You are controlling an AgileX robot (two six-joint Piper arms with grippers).
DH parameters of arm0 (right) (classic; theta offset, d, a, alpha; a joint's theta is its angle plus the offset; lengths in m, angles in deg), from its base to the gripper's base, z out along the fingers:
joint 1: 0 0.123 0 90
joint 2: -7.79 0 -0.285 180
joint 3: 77.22 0 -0.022 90
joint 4: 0 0.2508 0 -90
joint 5: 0 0 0.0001 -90
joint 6: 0 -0.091 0 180
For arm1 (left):
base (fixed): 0 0 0 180
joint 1: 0 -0.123 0 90
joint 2: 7.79 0 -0.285 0
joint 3: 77.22 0 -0.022 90
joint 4: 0 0.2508 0 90
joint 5: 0 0 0.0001 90
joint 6: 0 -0.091 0 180
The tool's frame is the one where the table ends.
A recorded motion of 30 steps. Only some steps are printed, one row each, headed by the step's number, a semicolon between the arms.
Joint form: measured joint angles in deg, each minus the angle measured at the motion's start. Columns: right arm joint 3, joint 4, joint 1, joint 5, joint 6, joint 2; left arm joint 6, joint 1, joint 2, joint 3, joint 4, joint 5.
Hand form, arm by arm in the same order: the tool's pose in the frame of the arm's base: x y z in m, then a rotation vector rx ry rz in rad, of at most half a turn. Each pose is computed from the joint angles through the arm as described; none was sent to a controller.
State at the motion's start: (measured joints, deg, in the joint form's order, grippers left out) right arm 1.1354 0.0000 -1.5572 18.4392 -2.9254 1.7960; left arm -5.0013 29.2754 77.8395 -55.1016 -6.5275 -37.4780
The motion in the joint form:
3: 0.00 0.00 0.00 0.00 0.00 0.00; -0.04 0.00 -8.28 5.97 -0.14 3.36
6: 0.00 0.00 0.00 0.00 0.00 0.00; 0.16 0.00 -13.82 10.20 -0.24 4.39
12: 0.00 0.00 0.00 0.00 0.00 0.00; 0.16 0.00 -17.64 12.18 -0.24 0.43
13: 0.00 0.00 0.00 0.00 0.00 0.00; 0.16 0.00 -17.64 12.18 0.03 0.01
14: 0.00 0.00 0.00 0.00 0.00 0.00; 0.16 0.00 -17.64 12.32 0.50 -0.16
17: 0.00 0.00 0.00 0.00 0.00 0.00; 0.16 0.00 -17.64 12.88 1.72 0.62
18: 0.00 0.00 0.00 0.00 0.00 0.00; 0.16 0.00 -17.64 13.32 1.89 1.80
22: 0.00 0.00 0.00 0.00 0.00 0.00; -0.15 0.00 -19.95 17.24 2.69 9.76
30: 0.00 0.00 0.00 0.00 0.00 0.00; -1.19 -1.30 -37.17 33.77 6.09 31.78
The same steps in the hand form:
3: 0.0527 -0.0014 0.1791 0.0702 1.7927 0.0171; 0.2101 -0.1246 0.2865 0.6389 2.3702 -0.3107
6: 0.0527 -0.0014 0.1791 0.0702 1.7927 0.0171; 0.1903 -0.1134 0.2874 0.6226 2.3326 -0.3219
12: 0.0527 -0.0014 0.1791 0.0702 1.7927 0.0171; 0.1732 -0.1045 0.2866 0.6391 2.3667 -0.3193
13: 0.0527 -0.0014 0.1791 0.0702 1.7927 0.0171; 0.1729 -0.1041 0.2862 0.6447 2.3725 -0.3131
14: 0.0527 -0.0014 0.1791 0.0702 1.7927 0.0171; 0.1727 -0.1035 0.2852 0.6516 2.3756 -0.3031
17: 0.0527 -0.0014 0.1791 0.0702 1.7927 0.0171; 0.1732 -0.1024 0.2829 0.6635 2.3665 -0.2800
18: 0.0527 -0.0014 0.1791 0.0702 1.7927 0.0171; 0.1739 -0.1024 0.2817 0.6606 2.3536 -0.2785
22: 0.0527 -0.0014 0.1791 0.0702 1.7927 0.0171; 0.1707 -0.0990 0.2771 0.6391 2.2428 -0.2782
30: 0.0527 -0.0014 0.1791 0.0702 1.7927 0.0171; 0.1279 -0.0680 0.2642 0.5603 1.8462 -0.2608

